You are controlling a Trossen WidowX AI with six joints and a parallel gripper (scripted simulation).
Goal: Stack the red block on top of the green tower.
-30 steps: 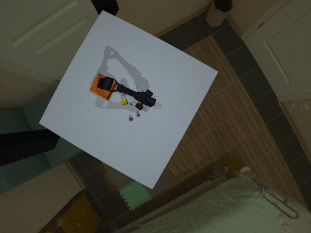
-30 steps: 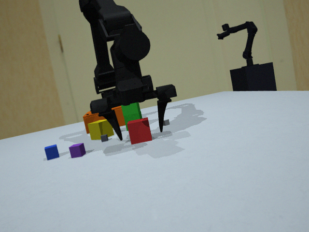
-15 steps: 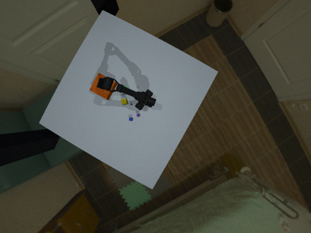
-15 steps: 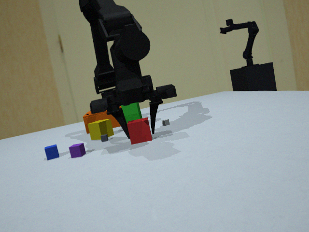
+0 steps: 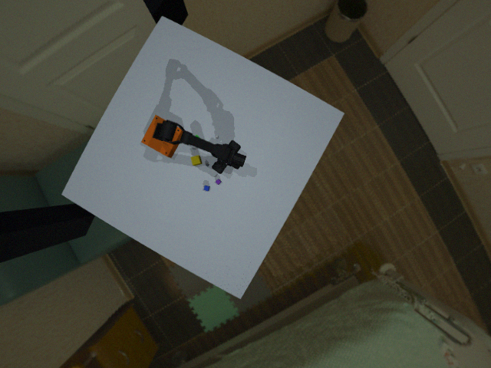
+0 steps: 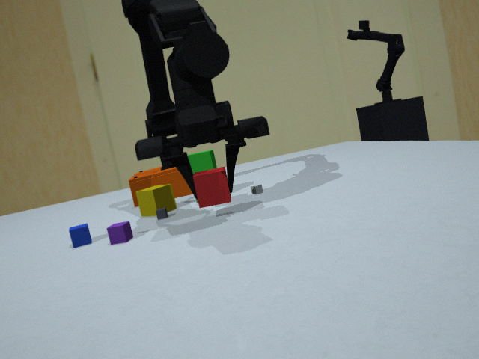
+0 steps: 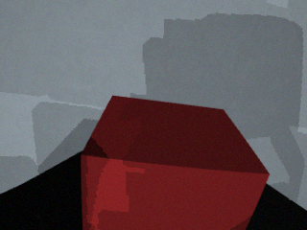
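Now: the yellow cube 160 mm behind my gripper tip, 90 mm to the right of it and 10 mm below it. Round my gripper tip: purple cube 140 mm to the right, 20 mm below, 20 mm ahead; red block 10 mm above; small grey cube 90 mm to the right, 90 mm behind, 20 mm below.
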